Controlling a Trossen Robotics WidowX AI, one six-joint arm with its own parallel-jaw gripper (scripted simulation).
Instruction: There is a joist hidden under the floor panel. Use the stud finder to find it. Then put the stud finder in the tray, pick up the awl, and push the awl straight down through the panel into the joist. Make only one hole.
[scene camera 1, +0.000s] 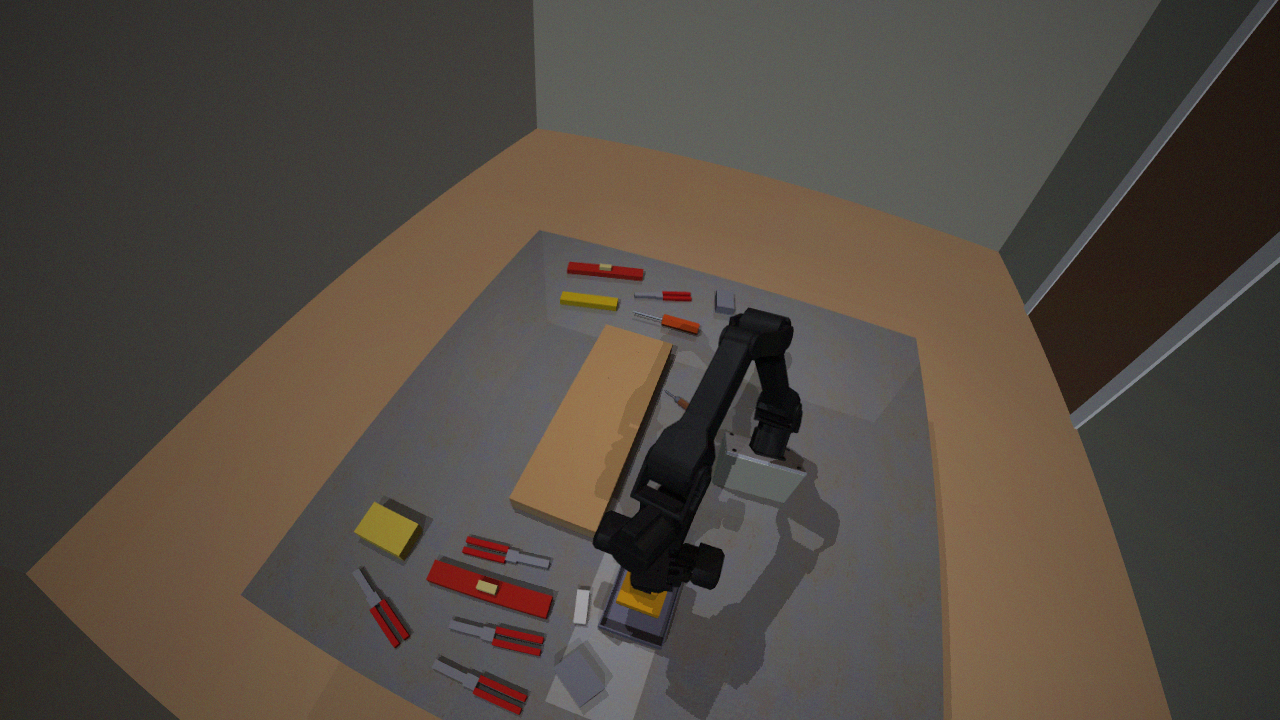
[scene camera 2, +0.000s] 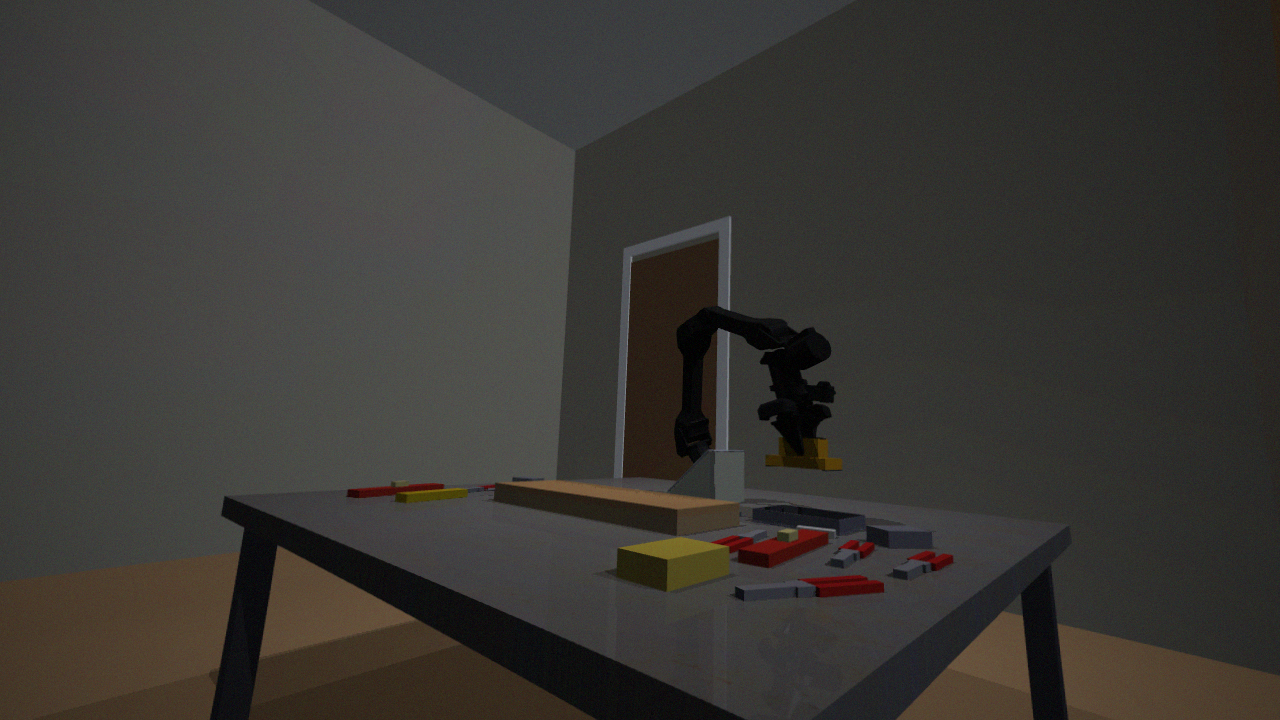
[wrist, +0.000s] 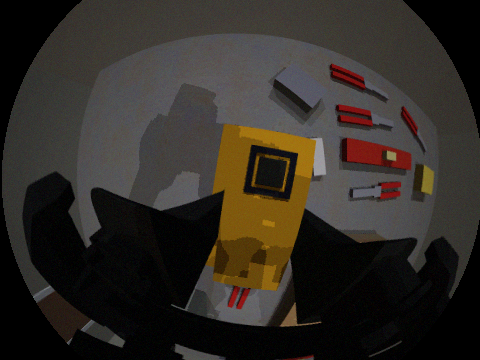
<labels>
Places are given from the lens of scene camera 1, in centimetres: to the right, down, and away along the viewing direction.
gripper (scene camera 1: 648, 577): 1, 34, 68
yellow stud finder (scene camera 1: 649, 603): 2, 38, 65
</labels>
